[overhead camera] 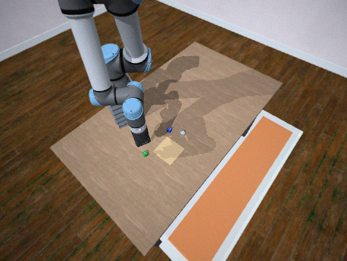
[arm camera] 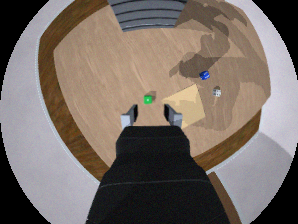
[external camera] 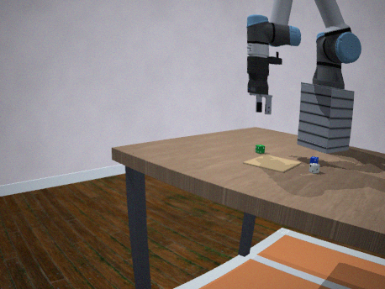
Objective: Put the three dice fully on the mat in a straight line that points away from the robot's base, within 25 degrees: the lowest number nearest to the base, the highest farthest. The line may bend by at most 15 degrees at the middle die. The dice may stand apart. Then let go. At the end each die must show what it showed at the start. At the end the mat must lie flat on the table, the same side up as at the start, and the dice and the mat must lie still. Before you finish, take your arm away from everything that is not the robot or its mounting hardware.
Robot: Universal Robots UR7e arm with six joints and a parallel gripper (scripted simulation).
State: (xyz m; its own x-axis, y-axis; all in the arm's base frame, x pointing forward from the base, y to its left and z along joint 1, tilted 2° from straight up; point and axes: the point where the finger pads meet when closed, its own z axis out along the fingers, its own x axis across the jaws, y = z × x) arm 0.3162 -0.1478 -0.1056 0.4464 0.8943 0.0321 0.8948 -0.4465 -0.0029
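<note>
Right now my hand is 10 mm to the left of the green die and 140 mm above it. Also, from my hand: tan mat 90 mm ahead, 100 mm to the left, 150 mm below; blue die 210 mm to the left, 140 mm below; white die 90 mm ahead, 250 mm to the left, 140 mm below.
</note>
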